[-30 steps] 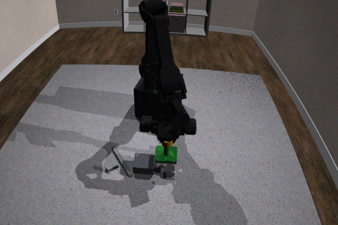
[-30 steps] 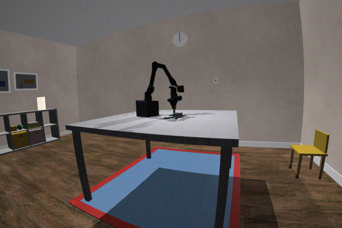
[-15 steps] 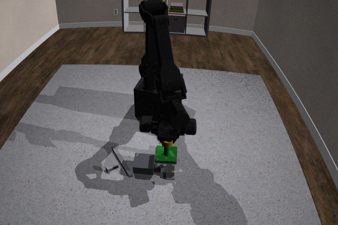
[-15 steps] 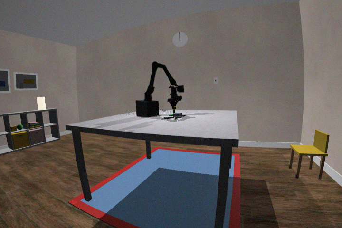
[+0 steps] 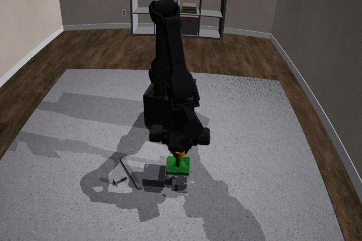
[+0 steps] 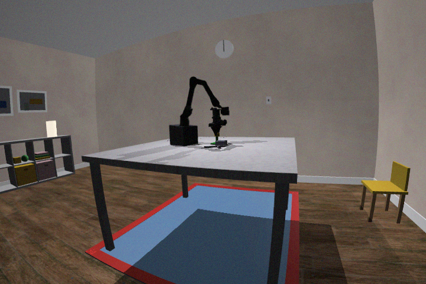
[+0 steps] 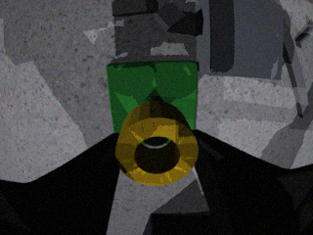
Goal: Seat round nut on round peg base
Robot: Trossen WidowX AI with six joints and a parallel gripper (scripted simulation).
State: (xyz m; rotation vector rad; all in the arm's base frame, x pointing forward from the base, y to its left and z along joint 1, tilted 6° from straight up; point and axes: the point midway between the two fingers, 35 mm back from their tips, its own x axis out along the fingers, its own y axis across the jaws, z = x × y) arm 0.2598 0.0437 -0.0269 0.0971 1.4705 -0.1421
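The small dark piece lies 70 mm ahead of my hand, 30 mm to the right of it and 90 mm below it. Also, from my hand: thin bar (20 mm ahead, 170 mm to the right, 100 mm below); small grey square (100 mm ahead, 100 mm below); grey block (50 mm ahead, 90 mm to the right, 80 mm below).
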